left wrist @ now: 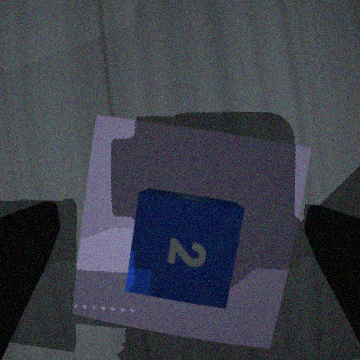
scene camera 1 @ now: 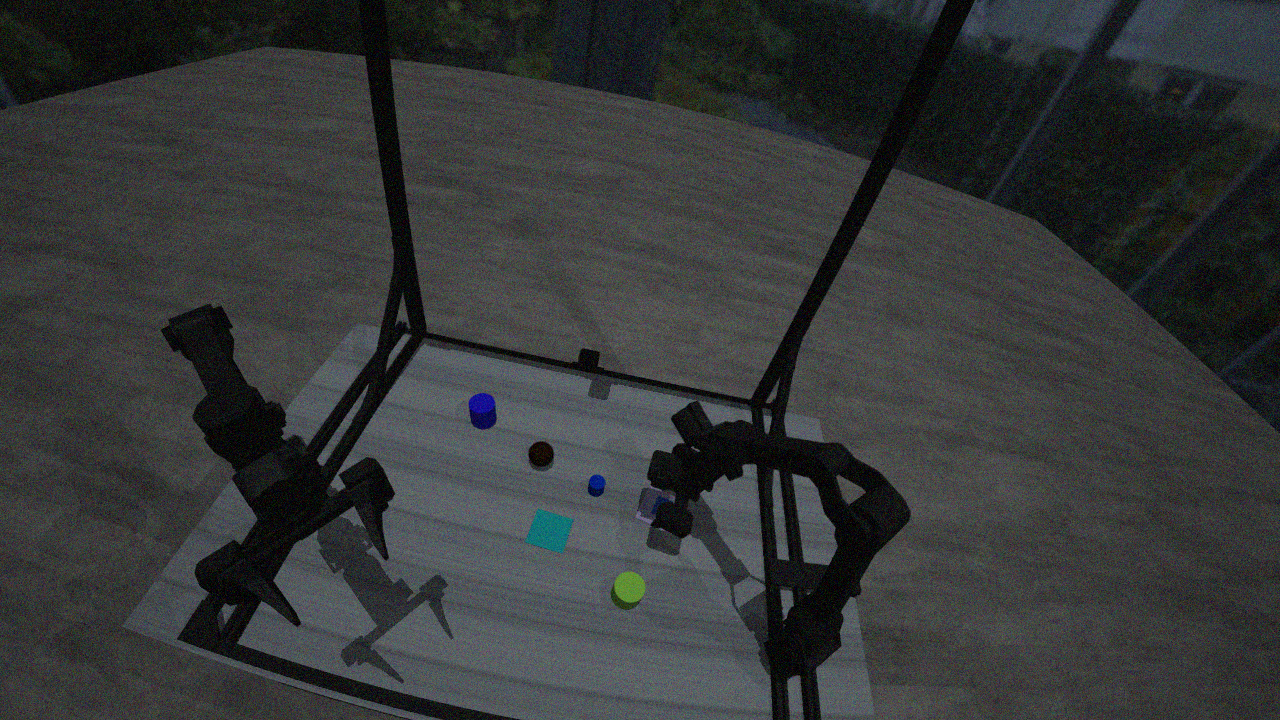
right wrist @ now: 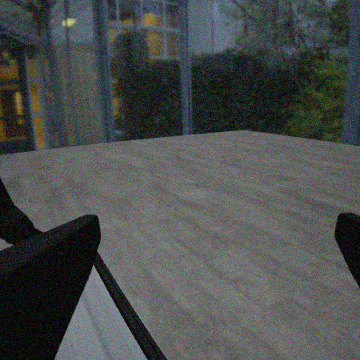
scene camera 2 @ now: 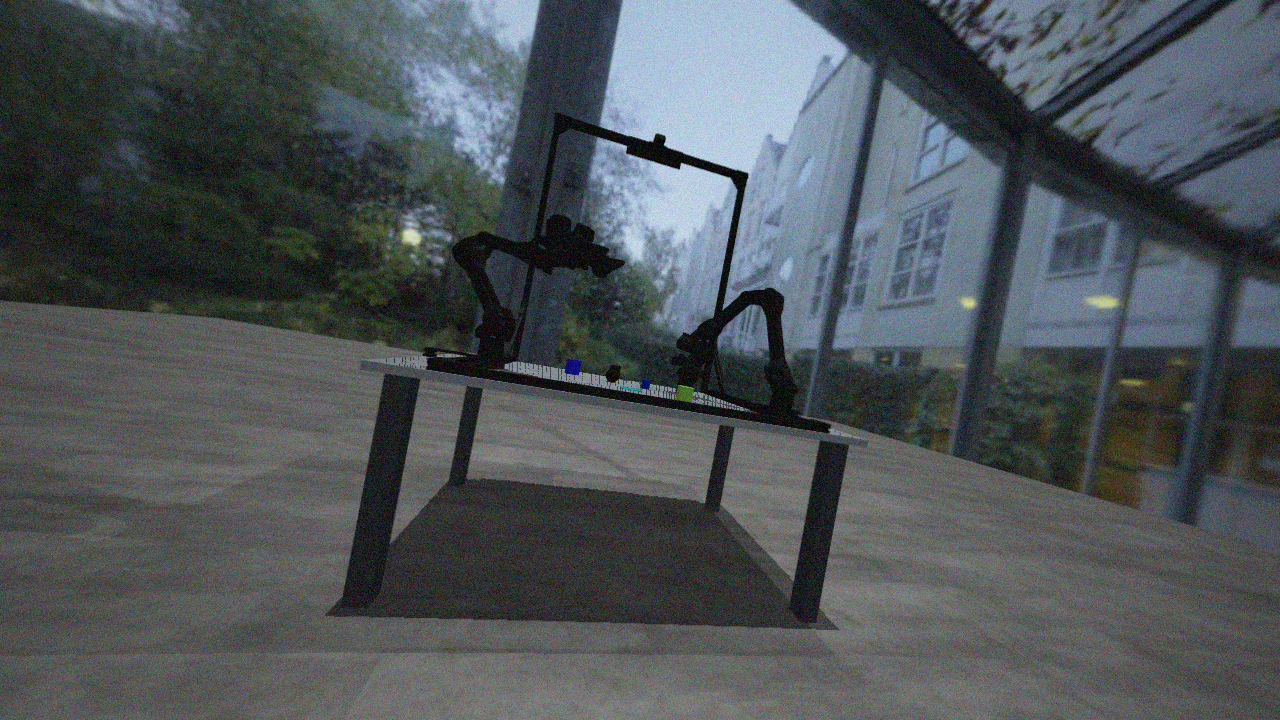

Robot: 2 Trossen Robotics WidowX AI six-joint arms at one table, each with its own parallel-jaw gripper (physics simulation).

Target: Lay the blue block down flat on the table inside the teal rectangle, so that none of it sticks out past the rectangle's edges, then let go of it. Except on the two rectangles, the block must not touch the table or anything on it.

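Pixels of known places: left gripper, fingertip midpoint: (left wrist: 184,216) (scene camera 1: 657,506); right gripper, fingertip midpoint: (scene camera 1: 343,589) (right wrist: 218,225) (scene camera 2: 616,257); left arm's base at its link origin: (scene camera 1: 790,655) (scene camera 2: 779,412); right arm's base at its link origin: (scene camera 2: 488,360).
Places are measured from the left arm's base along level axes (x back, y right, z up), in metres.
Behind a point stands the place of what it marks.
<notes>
The blue block (left wrist: 165,225) @[y 0.307, x -0.167, z 0.000 m] (scene camera 1: 660,505), its top marked 2, rests on the lavender rectangle (left wrist: 100,200) @[y 0.285, x -0.183, z -0.018 m] (scene camera 1: 642,515) @[y 0.299, x -0.197, z -0.018 m], inside its edges. My left gripper (left wrist: 184,216) @[y 0.312, x -0.165, z -0.013 m] (scene camera 1: 666,494) @[y 0.312, x -0.165, z -0.013 m] (scene camera 2: 685,358) is open above it, pointing down, its fingers on either side of the rectangle in the left wrist view and nothing between them. The block sits toward the lower part of that view and is partly hidden by the gripper in scene camera 1. The teal rectangle (scene camera 1: 549,530) @[y 0.284, x -0.376, z -0.018 m] (scene camera 2: 631,389) @[y 0.277, x -0.379, z -0.020 m] lies farther left. My right gripper (scene camera 1: 341,589) @[y 0.084, x -0.590, z 0.325 m] (scene camera 2: 613,265) @[y 0.084, x -0.590, z 0.325 m] (right wrist: 218,225) @[y 0.084, x -0.590, z 0.325 m] is open and empty, raised high.
A small blue cylinder (scene camera 1: 596,485) @[y 0.355, x -0.283, z 0.012 m] (scene camera 2: 645,384) @[y 0.350, x -0.289, z -0.003 m] stands between the two rectangles, toward the back. A lime cylinder (scene camera 1: 628,589) @[y 0.149, x -0.259, z 0.025 m] (scene camera 2: 684,393) @[y 0.133, x -0.272, z 0.005 m] stands in front. A dark brown ball (scene camera 1: 540,454) @[y 0.422, x -0.386, z 0.026 m] (scene camera 2: 613,373) @[y 0.414, x -0.392, z 0.015 m] and a larger blue cylinder (scene camera 1: 482,411) @[y 0.524, x -0.500, z 0.035 m] (scene camera 2: 572,367) @[y 0.521, x -0.512, z 0.007 m] are farther back left.
</notes>
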